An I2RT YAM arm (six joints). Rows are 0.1 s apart.
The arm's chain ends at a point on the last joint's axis. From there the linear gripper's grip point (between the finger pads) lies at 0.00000 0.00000 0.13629 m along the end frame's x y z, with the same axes.
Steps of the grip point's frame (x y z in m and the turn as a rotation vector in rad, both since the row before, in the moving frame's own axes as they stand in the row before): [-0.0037 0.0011 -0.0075 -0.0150 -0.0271 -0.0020]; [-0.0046 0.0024 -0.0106 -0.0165 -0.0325 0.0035]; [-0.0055 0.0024 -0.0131 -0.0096 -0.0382 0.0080]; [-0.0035 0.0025 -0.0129 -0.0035 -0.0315 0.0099]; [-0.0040 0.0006 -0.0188 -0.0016 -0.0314 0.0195]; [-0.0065 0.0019 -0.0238 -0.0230 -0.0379 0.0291]
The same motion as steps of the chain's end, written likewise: [0.0000 -0.0009 -0.0074 -0.0150 -0.0271 -0.0020]; [-0.0002 0.0002 -0.0105 -0.0165 -0.0325 0.0035]; [-0.0003 0.0011 -0.0130 -0.0096 -0.0382 0.0080]; [0.0008 0.0020 -0.0128 -0.0035 -0.0315 0.0099]; [0.0003 0.0004 -0.0187 -0.0016 -0.0314 0.0195]; [-0.0013 -0.0012 -0.0237 -0.0230 -0.0379 0.0291]
